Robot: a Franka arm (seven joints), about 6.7 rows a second.
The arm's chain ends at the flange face. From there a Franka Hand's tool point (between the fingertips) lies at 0.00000 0.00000 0.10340 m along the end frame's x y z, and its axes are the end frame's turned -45 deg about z.
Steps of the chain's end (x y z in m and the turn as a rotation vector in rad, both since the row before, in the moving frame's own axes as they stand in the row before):
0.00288, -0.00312, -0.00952, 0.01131, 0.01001, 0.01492
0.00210, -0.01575, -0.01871, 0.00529, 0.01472, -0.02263
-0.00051, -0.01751, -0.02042, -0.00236, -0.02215, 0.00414
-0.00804, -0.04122, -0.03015, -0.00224, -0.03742, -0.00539
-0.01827, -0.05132, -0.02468, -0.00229, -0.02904, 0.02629
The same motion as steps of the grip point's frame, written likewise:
0.00580, -0.00025, -0.00953, 0.00092, 0.01508, 0.01492
0.01409, -0.00898, -0.01872, -0.00667, 0.01415, -0.02263
0.01023, -0.01419, -0.02045, 0.01399, -0.01733, 0.00414
0.02056, -0.03740, -0.03022, 0.02488, -0.02804, -0.00539
0.02111, -0.05119, -0.02472, 0.01892, -0.02215, 0.02629

